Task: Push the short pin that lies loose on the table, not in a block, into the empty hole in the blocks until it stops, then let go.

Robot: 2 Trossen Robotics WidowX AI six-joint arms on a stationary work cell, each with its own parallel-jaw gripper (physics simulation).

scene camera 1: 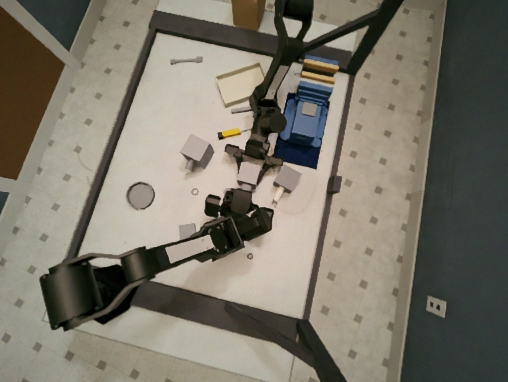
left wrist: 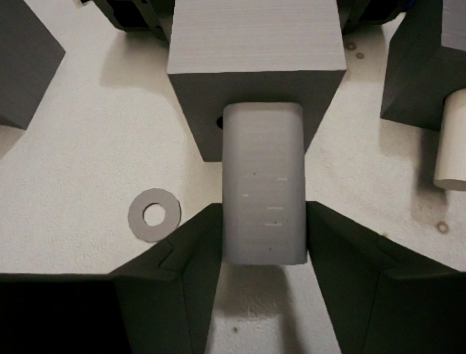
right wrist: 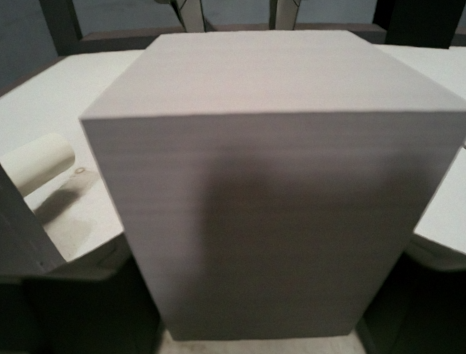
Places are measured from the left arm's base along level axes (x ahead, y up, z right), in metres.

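Where they show: left gripper, between the fingertips: [left wrist: 263,212]; right gripper, between the fingertips: [left wrist: 252,123].
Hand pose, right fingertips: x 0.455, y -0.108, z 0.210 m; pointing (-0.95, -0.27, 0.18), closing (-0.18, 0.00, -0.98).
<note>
After its pixels a point has its place.
My left gripper [scene camera 1: 242,192] @(z 0.223, x 0.401, y -0.077 m) [left wrist: 263,212] @(z 0.223, x 0.401, y -0.077 m) is shut on the short grey pin [left wrist: 263,185] @(z 0.222, x 0.408, y -0.065 m), a bar with rounded edges. The pin's far end is at the front face of a grey block [scene camera 1: 248,174] @(z 0.209, x 0.464, y -0.046 m) [left wrist: 257,37] @(z 0.211, x 0.454, y -0.046 m) [right wrist: 275,75] @(z 0.204, x 0.482, y -0.046 m). A dark bit of the hole shows left of the pin in the left wrist view; how deep the pin sits cannot be told. My right gripper [scene camera 1: 250,172] @(z 0.210, x 0.456, y -0.108 m) [right wrist: 270,245] @(z 0.210, x 0.456, y -0.108 m) is shut on that block from the opposite side. A second block [scene camera 1: 287,178] @(z 0.319, x 0.507, y -0.066 m) [left wrist: 412,85] @(z 0.287, x 0.482, y -0.092 m) carries a cream pin [scene camera 1: 278,194] @(z 0.315, x 0.455, y -0.088 m) [left wrist: 452,145] @(z 0.306, x 0.452, y -0.093 m) [right wrist: 40,162] @(z 0.305, x 0.455, y -0.094 m). A third block [scene camera 1: 196,150] @(z 0.038, x 0.463, y -0.036 m) carries a grey pin [scene camera 1: 189,164] @(z 0.030, x 0.420, y -0.061 m).
A flat washer [left wrist: 137,215] @(z 0.155, x 0.395, y -0.123 m) lies left of the held pin. A round dish [scene camera 1: 140,195] @(z -0.089, x 0.269, y -0.124 m), a grey square piece [scene camera 1: 187,230] @(z 0.105, x 0.236, y -0.110 m), a yellow screwdriver [scene camera 1: 230,133] @(z 0.087, x 0.579, y -0.108 m), a tray [scene camera 1: 222,95] @(z 0.005, x 0.687, y -0.100 m), a wrench-like bar [scene camera 1: 186,60] @(z -0.181, x 0.766, y -0.120 m) and a blue model [scene camera 1: 305,125] @(z 0.302, x 0.676, y -0.041 m) lie around the arms.
</note>
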